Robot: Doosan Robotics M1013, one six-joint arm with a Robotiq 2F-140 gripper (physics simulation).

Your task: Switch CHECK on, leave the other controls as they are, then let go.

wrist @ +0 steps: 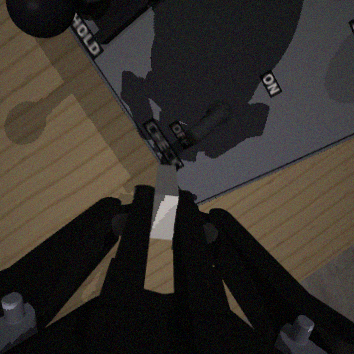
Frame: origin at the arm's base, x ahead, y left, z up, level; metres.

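Seen in the pictures: gripper, fingertip midpoint: (164,181).
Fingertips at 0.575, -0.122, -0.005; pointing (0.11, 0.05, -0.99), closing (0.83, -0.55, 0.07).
Note:
Pixels of each thing's top centre, then the offset from my fingertips to it, as dx, dy, dz. "pt": a spot on its surface instead. Level surfaces: height alone.
- CHECK switch's small dark lever, top centre: (212,124) +0.049, +0.030, +0.041
- OFF label, surface spot: (181,134) pt +0.032, +0.028, -0.013
- CHECK label, top centre: (163,145) +0.013, +0.026, -0.020
- black ball knob, surface spot: (42,15) pt -0.015, +0.130, +0.070
- wooden table top, surface height: dz -0.090
The CHECK switch's small dark lever (210,121) is on the grey panel (220,175), in deep shadow. It lies between the OFF label (181,134) at its lower left and the ON label (270,83) at its upper right. Which way it is tilted is hard to tell in the shadow. The CHECK label (163,143) is at the panel's left edge. My gripper (164,181) is shut and holds nothing. Its tips show below the CHECK label, near the panel's lower corner, apart from the lever in this view. A pale grey strip shows between the fingers.
A black ball knob (42,15) is at the top left, beside the HOLD label (86,36) and part of a dark slot. A large shadow covers much of the panel. The wooden table top (55,165) borders the panel at left and below. Part of another label shows at the top right.

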